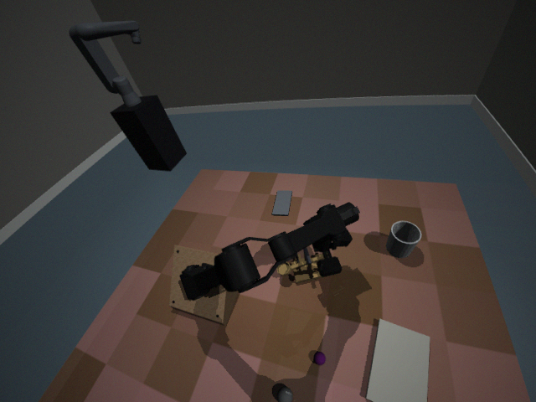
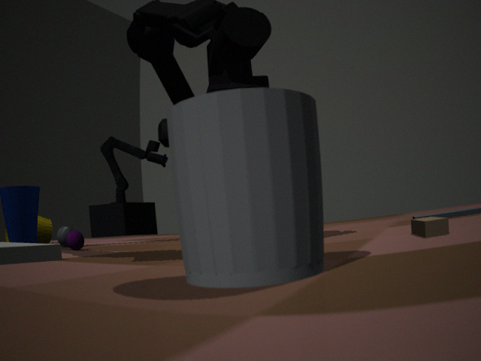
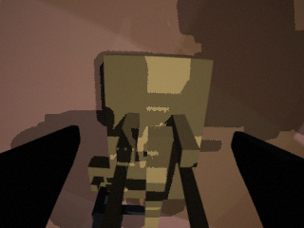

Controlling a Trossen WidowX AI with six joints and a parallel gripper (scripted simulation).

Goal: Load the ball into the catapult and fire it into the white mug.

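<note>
My gripper tip is now 4 cm short of the purple ball, 28 cm to the left of it and 5 cm above it. The rest, counted from my gripper tip: wooden catapult (7 cm behind, 3 cm to the right, 1 cm below); then white mug (25 cm ahead, 13 cm to the left, 3 cm below); then tan block (7 cm ahead, 23 cm to the left, 5 cm below).
</note>
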